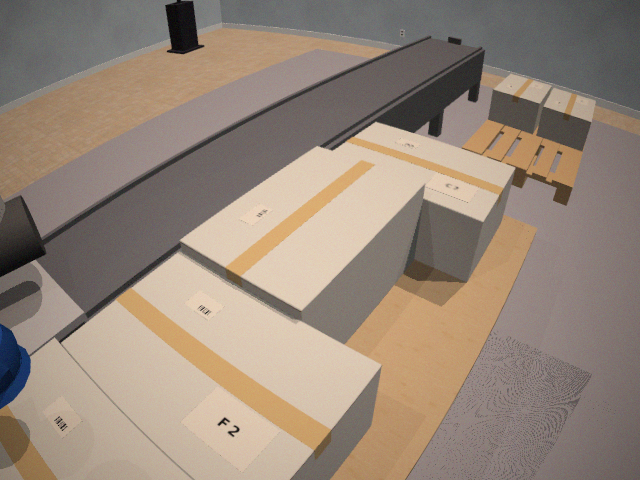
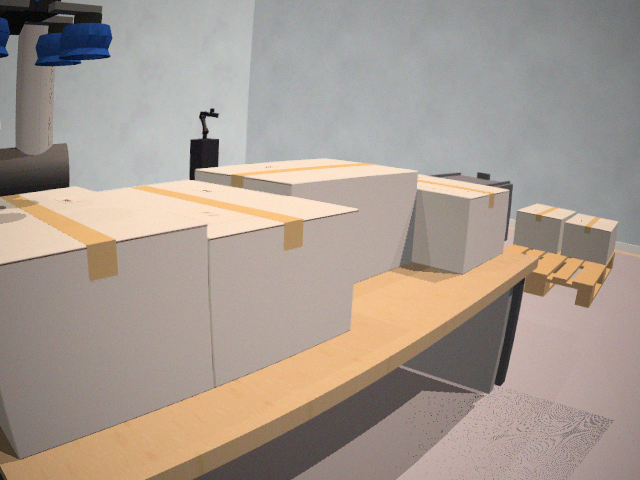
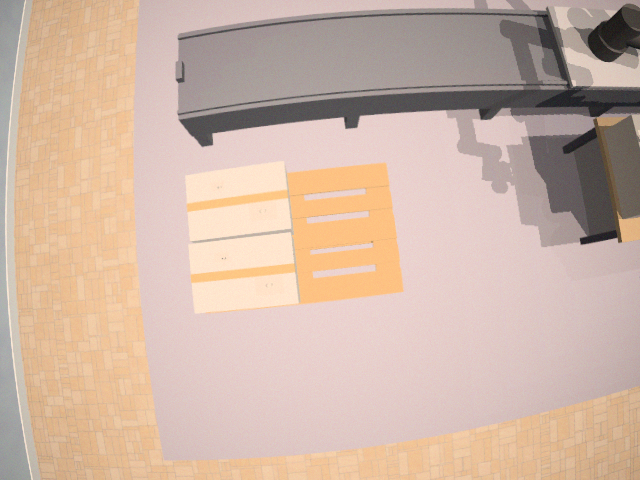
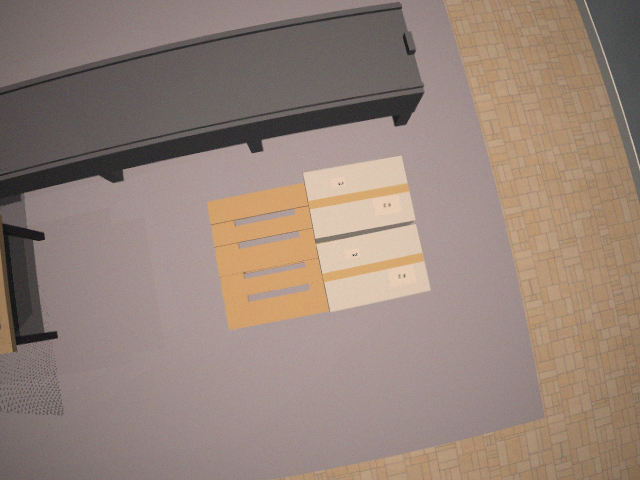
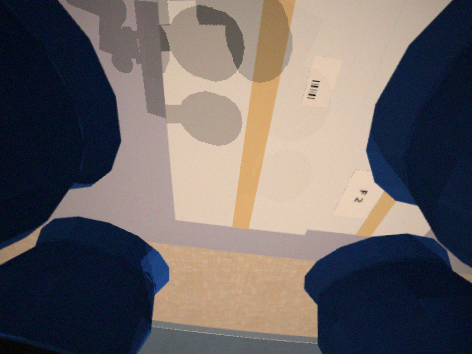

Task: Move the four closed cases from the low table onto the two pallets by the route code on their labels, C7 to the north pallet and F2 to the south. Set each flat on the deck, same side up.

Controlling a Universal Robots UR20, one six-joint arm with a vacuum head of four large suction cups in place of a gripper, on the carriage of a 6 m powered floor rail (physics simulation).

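Places are measured from the arm's base along level axes (x ahead, y right, z down), in metres.
Pixels of known places: hand, tool point: (image 2: 22, 60) (image 5: 238, 214); arm's base, link origin: (image 3: 602, 46).
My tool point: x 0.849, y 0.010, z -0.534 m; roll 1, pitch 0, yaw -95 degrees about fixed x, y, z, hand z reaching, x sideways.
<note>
For each thing: its top centre in the pictures, then the offset to it from my tool point.
- end case, top centre: (image 2: 41, 212) (image 5: 257, 130) dy -0.031, dx +0.027, dz +0.284 m
- F2 case, top centre: (image 1: 203, 357) (image 2: 198, 199) (image 5: 421, 150) dy -0.413, dx +0.027, dz +0.307 m
- C7 case, top centre: (image 1: 421, 162) (image 2: 421, 181) dy -1.367, dx +0.027, dz +0.334 m
Four closed cases stand on the low table (image 1: 439, 330) (image 2: 310, 403). The end case (image 1: 103, 444) (image 2: 129, 310) (image 5: 200, 175) shows a barcode; its code is not visible. Beside it is the F2 case (image 1: 289, 351) (image 2: 279, 294), then a taller case (image 1: 315, 248) (image 2: 356, 222) with its code hidden, then the C7 case (image 1: 449, 242) (image 2: 444, 232) at the far end. My gripper (image 2: 57, 49) (image 5: 237, 200) is open, its blue cups bare, above the end case and apart from it. The north pallet (image 3: 338, 178) and south pallet (image 4: 258, 204) each carry two cases on one half; the other half is bare deck.
The dark floor rail (image 1: 310, 108) (image 3: 361, 56) (image 4: 206, 93) runs beside the table and past both pallets. The south pallet (image 1: 516, 149) (image 2: 558, 266) also shows beyond the table. A black pedestal (image 1: 182, 25) (image 2: 204, 155) stands behind the rail.
</note>
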